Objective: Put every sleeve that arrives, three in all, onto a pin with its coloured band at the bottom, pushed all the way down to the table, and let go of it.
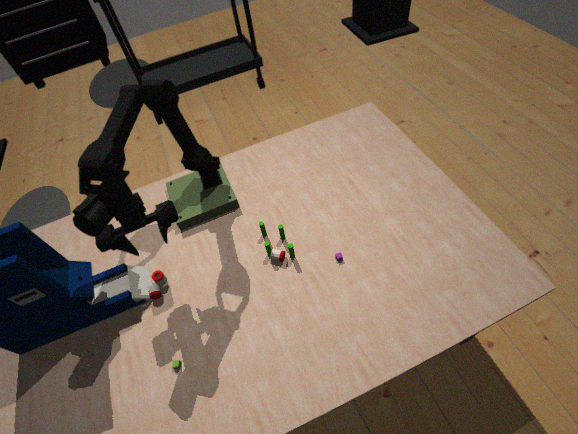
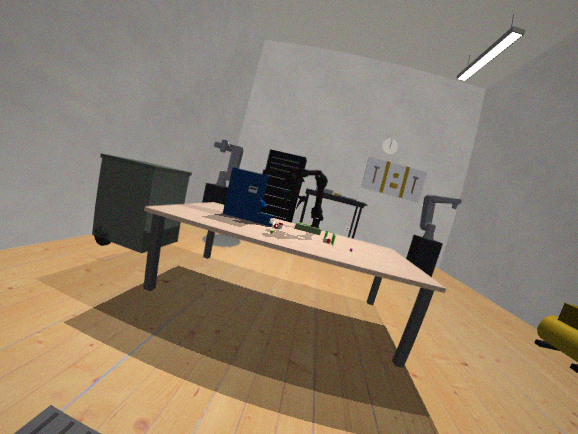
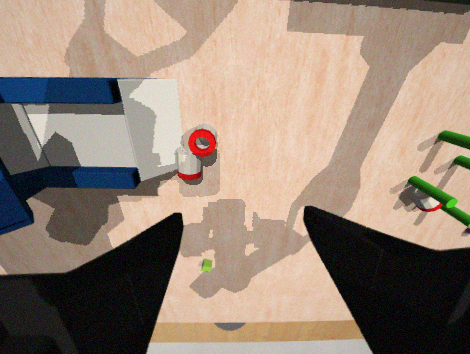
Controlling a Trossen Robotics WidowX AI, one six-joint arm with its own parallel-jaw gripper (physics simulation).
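One white sleeve with a red band (image 1: 153, 275) (image 3: 192, 143) stands by the chute's end, band upward. A second sleeve (image 1: 156, 288) (image 3: 189, 162) lies on its side against or close beside it, red end away from it. A third sleeve (image 1: 276, 254) (image 3: 425, 199) lies on its side among the four upright green pins, its white end at one pin (image 1: 268, 249) (image 3: 432, 192) and its red end toward another pin (image 1: 291, 251). The two other pins (image 1: 262, 229) (image 1: 281, 232) have no sleeve. My gripper (image 1: 152, 248) (image 3: 243, 216) is open and empty, high above the table near the chute's end.
The blue chute housing (image 1: 30, 320) (image 2: 245, 195) with side rails (image 3: 95, 90) and a white ramp (image 3: 155, 125) stands at the left. A green base plate (image 1: 210, 217) is under the arm. A purple cube (image 1: 339, 257) and a lime cube (image 1: 176, 364) (image 3: 207, 265) lie on the table (image 1: 400, 240).
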